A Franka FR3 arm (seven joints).
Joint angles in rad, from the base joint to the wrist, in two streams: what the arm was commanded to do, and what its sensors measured. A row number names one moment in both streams.
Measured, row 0:
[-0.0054 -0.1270 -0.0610 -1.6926 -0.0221 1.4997 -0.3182]
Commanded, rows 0 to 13:
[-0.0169 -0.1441 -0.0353 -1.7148 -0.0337 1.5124 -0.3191]
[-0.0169 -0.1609 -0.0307 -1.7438 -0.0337 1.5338 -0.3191]
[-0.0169 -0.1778 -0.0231 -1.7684 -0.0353 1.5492 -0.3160]
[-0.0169 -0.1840 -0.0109 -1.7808 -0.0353 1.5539 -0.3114]
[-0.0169 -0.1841 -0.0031 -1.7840 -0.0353 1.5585 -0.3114]
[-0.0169 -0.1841 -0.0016 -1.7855 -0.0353 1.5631 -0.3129]
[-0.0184 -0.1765 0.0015 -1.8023 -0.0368 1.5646 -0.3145]
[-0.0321 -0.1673 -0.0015 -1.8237 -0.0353 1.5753 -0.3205]
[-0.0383 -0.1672 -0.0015 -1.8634 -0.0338 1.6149 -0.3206]
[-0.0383 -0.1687 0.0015 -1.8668 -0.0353 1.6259 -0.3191]
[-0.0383 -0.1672 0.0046 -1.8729 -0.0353 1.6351 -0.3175]
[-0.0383 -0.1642 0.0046 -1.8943 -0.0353 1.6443 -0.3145]
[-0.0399 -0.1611 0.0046 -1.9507 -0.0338 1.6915 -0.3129]
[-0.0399 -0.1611 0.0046 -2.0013 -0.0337 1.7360 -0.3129]
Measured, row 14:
[-0.0227 -0.1452 -0.0119 -1.8795 -0.0225 1.6347 -0.3182]
